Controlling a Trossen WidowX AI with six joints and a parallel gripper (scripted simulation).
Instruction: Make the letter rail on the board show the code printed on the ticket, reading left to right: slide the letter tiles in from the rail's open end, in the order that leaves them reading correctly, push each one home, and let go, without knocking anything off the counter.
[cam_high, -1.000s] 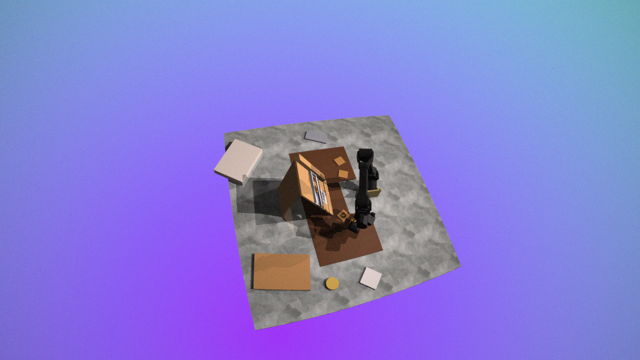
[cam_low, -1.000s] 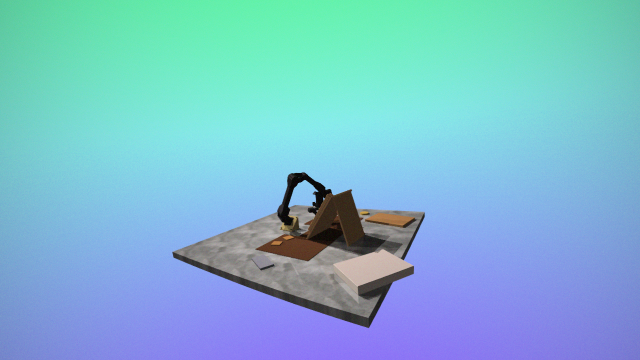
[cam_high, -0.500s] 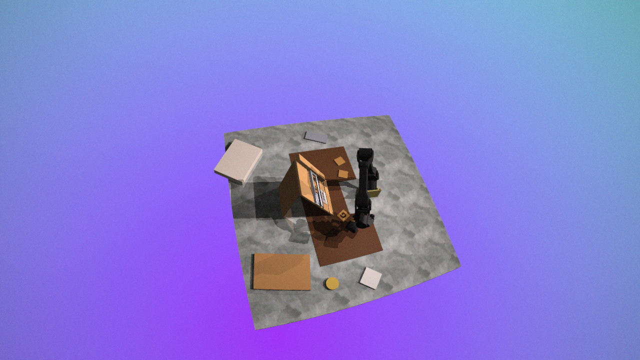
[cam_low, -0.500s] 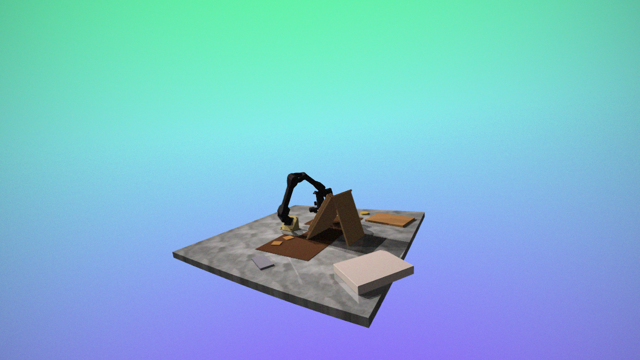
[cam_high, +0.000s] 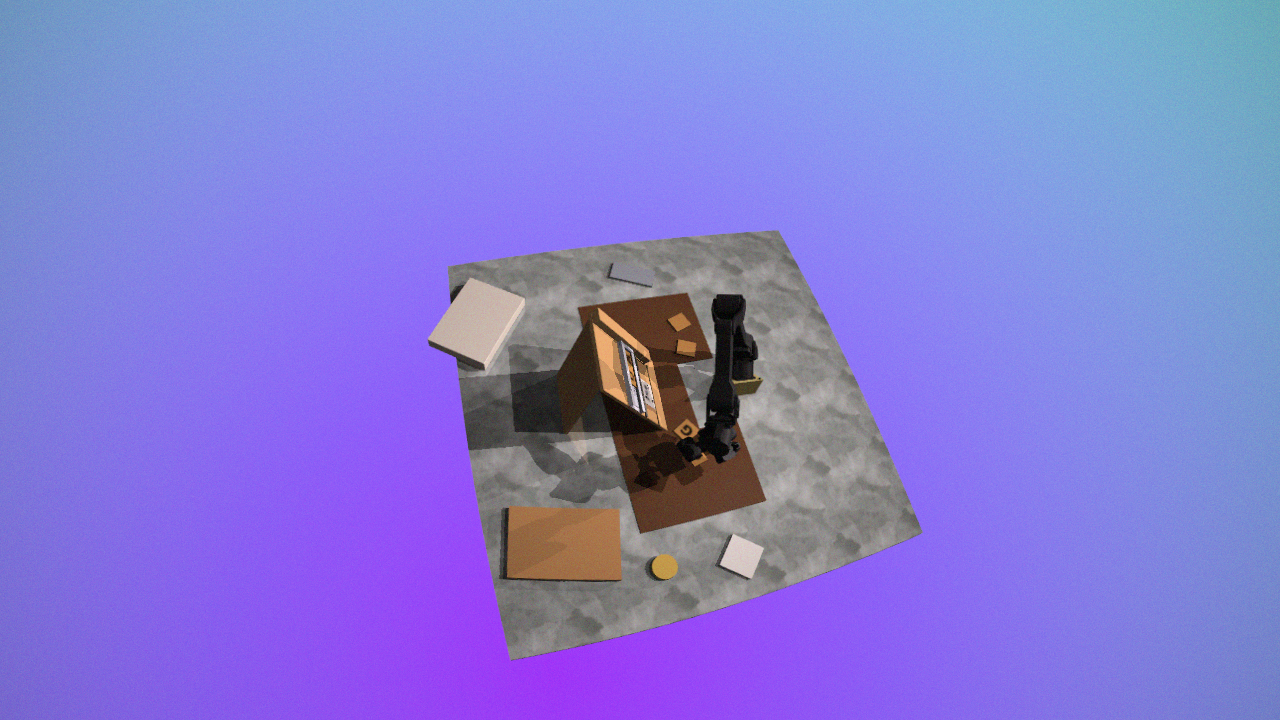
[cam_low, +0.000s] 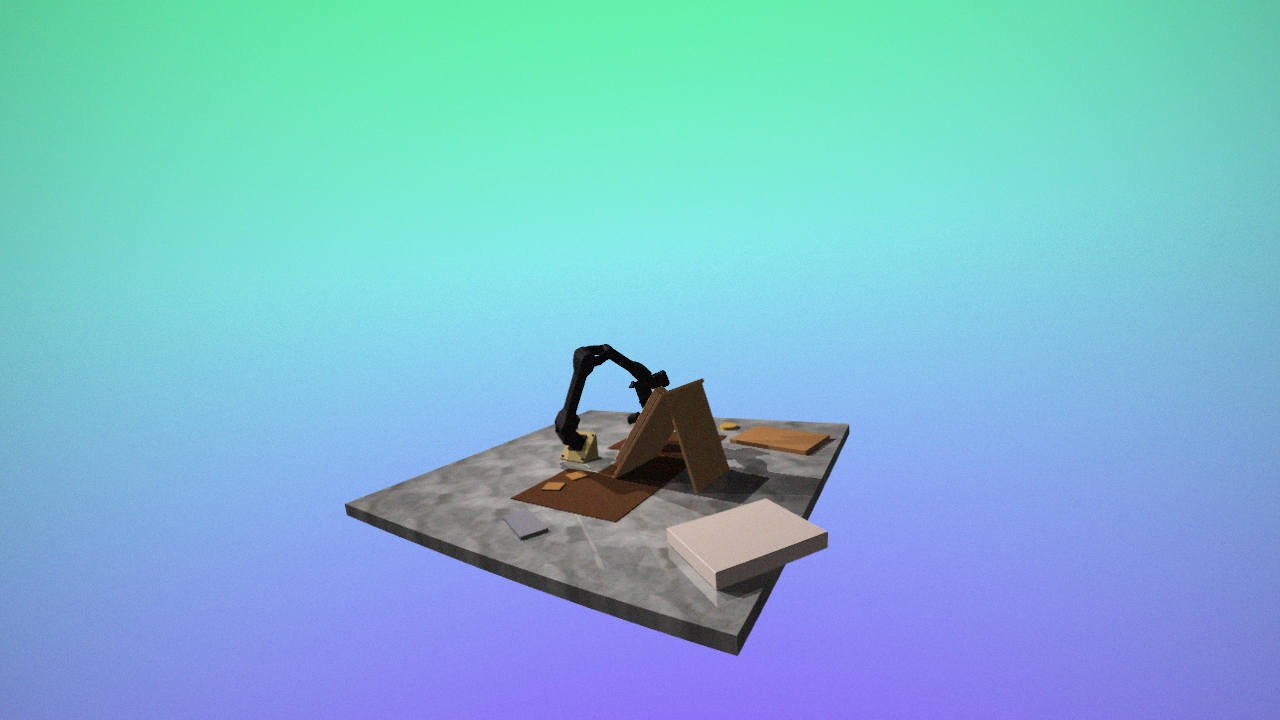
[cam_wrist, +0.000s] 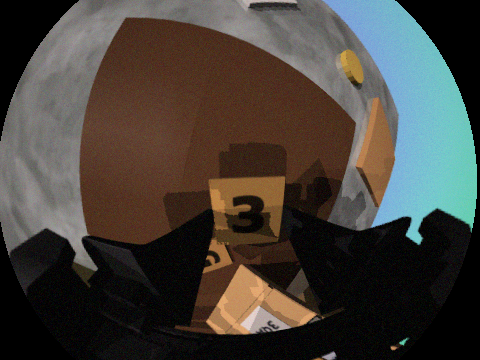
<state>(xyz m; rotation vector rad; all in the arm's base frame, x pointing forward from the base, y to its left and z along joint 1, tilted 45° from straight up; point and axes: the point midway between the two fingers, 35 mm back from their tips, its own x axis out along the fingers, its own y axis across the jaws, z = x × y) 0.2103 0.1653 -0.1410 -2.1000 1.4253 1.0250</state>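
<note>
Now: the white ticket 10 cm ahead of my gripper tip, 20 cm to the right of it and 4 cm above it. Also, from my gripper tip: brown mat (1 cm behind, 21 cm to the right, 5 cm below); white square (7 cm behind, 31 cm to the left, 4 cm below); yellow disc (16 cm ahead, 29 cm to the left, 4 cm below).
</note>
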